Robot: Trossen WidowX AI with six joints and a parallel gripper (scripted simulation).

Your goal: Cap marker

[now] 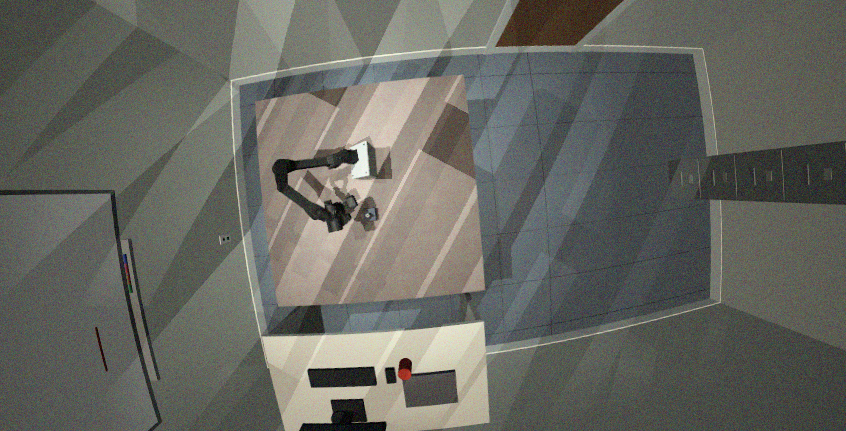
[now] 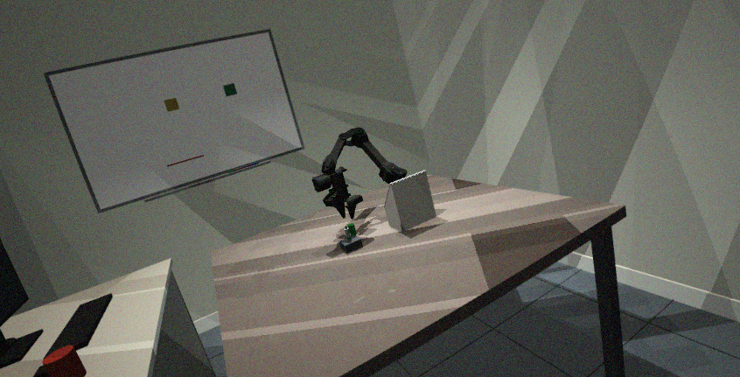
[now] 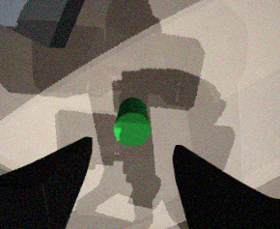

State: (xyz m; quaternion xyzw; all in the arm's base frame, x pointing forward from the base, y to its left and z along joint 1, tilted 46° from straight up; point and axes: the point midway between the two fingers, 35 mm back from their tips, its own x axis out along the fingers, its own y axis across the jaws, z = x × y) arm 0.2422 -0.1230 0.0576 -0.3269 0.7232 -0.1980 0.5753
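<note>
Right now my gripper tip is 50 mm above the green marker cap.
</note>
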